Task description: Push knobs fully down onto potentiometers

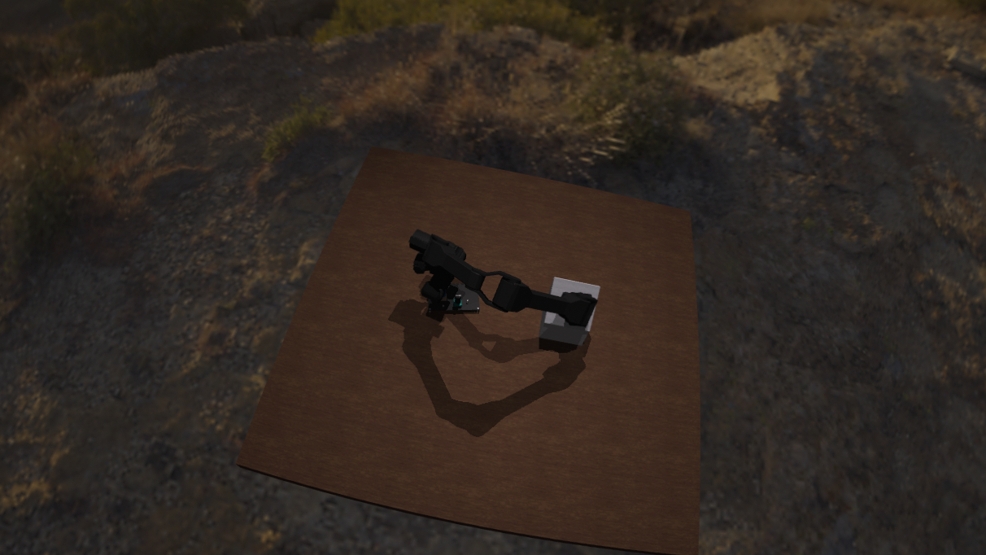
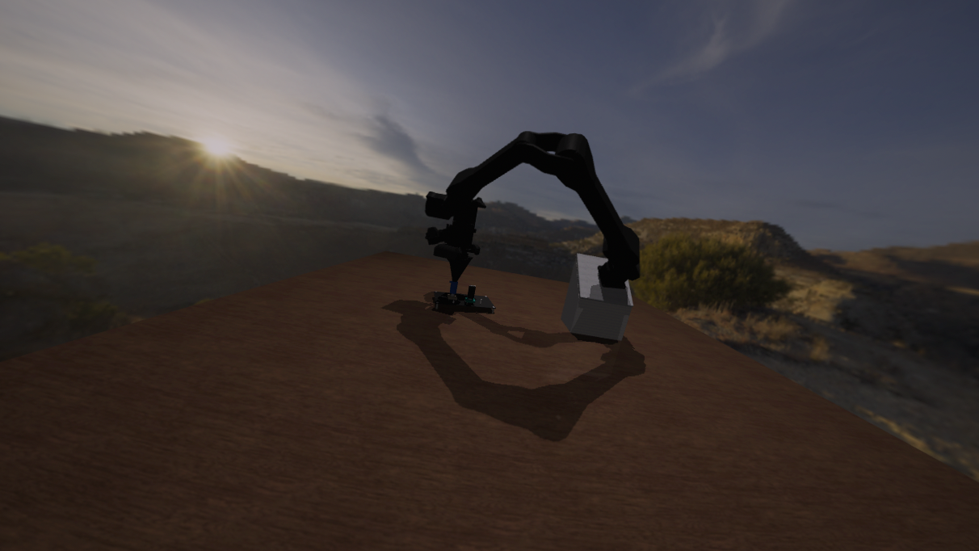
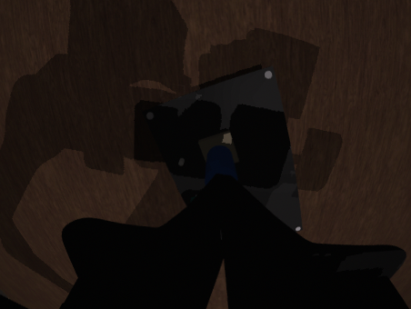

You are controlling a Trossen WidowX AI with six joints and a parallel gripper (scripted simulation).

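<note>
Right now my gripper tip is 1 cm above the blue knob. Also, from my gripper tip: black knob: 5 cm behind, 2 cm to the left, 1 cm below.
</note>
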